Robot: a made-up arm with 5 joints.
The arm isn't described. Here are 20 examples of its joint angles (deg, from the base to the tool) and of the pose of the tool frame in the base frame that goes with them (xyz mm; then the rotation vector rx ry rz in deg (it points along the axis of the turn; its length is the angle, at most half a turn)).
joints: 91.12 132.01 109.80 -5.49 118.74
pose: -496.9 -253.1 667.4 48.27 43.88 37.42
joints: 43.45 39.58 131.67 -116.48 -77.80
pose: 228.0 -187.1 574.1 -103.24 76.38 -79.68
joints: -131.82 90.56 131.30 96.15 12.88
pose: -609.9 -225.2 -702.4 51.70 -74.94 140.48
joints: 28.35 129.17 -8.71 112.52 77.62
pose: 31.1 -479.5 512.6 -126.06 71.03 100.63
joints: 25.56 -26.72 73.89 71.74 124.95
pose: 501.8 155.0 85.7 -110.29 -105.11 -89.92
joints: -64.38 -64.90 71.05 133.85 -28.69
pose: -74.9 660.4 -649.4 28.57 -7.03 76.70
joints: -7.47 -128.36 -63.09 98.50 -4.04
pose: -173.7 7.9 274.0 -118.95 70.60 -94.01
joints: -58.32 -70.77 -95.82 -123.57 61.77
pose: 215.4 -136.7 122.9 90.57 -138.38 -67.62
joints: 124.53 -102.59 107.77 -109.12 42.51
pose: -668.9 352.2 721.4 134.30 27.48 58.93
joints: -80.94 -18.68 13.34 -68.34 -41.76
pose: -300.0 273.4 -530.0 1.99 36.86 -91.97
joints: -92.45 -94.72 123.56 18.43 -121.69
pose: 461.1 457.3 -524.0 71.61 -77.55 -21.44
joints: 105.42 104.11 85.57 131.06 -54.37
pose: -661.9 -756.6 606.0 -102.49 49.16 -42.44
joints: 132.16 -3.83 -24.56 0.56 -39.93
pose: 218.3 363.1 362.2 27.64 -101.00 41.82
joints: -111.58 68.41 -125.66 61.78 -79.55
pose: -200.4 386.3 -471.6 45.09 -86.63 127.83
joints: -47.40 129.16 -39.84 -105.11 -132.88
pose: 533.0 -143.7 -20.2 -11.80 -49.80 49.76
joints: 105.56 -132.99 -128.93 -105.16 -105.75
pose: -289.9 249.9 317.1 63.29 -2.95 41.78
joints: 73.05 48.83 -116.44 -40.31 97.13
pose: -172.2 11.7 530.3 -80.10 106.69 -29.87
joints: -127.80 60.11 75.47 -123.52 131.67
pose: -414.4 -513.5 -51.0 -146.65 90.48 10.52
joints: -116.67 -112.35 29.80 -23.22 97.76
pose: 58.1 546.0 -235.9 -11.40 142.77 -38.09
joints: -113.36 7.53 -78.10 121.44 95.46
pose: -121.3 84.6 -45.8 82.02 56.45 46.70
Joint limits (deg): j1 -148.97..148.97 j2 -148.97..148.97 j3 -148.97..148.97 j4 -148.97..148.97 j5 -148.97..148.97
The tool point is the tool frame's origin. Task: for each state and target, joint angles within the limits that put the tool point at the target. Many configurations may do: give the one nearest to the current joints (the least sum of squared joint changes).
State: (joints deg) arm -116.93 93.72 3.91 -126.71 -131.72
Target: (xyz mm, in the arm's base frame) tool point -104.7 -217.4 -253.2
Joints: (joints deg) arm -122.42 63.90 10.48 -107.58 -148.97
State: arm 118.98 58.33 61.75 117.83 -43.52
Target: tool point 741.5 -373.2 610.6
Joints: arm 89.38 21.32 68.51 102.13 -41.77
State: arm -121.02 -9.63 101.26 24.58 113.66
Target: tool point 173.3 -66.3 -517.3
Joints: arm -59.23 -6.71 122.84 39.85 107.79
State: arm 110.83 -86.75 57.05 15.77 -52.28
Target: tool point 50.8 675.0 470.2
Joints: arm 100.21 -37.90 40.68 7.77 -67.18
